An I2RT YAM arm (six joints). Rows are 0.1 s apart.
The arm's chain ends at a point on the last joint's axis. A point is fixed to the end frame.
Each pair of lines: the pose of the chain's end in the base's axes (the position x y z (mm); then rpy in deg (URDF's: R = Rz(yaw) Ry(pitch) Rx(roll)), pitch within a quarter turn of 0, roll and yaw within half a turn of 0), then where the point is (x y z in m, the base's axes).
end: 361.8 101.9 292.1 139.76 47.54 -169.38
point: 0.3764 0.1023 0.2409
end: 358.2 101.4 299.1 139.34 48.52 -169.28
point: 0.3736 0.1023 0.2482
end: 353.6 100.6 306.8 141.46 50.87 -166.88
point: 0.3713 0.1009 0.2566
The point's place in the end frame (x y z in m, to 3 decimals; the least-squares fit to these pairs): 0.028 -0.031 0.033
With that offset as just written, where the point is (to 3 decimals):
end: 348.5 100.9 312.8 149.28 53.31 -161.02
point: 0.369 0.098 0.264
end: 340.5 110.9 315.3 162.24 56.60 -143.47
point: 0.367 0.106 0.269
